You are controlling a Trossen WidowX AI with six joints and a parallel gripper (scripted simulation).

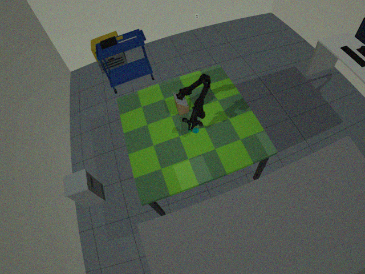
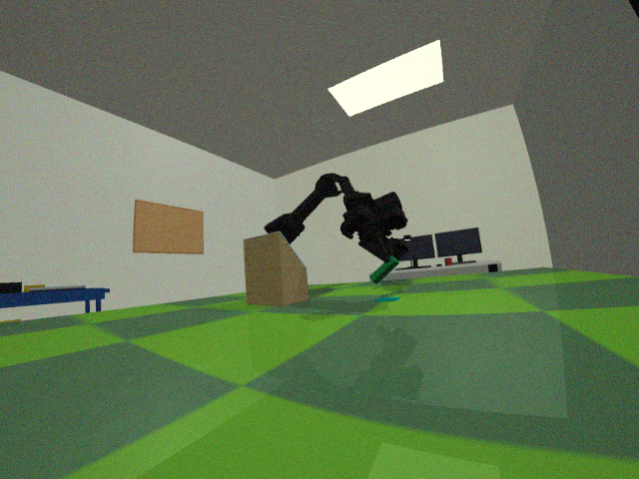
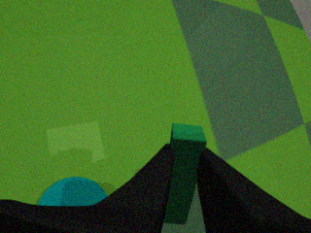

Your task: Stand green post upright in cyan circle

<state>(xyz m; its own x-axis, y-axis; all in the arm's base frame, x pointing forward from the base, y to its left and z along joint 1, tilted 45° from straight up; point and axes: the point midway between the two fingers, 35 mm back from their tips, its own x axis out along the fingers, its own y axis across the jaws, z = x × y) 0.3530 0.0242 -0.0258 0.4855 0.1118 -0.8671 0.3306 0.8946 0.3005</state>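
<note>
Right now the cyan circle is 8 cm below my gripper tip, 6 cm to the left of it and 3 cm behind it. Round my gripper tip: green post (2 cm behind, 1 cm below).
</note>
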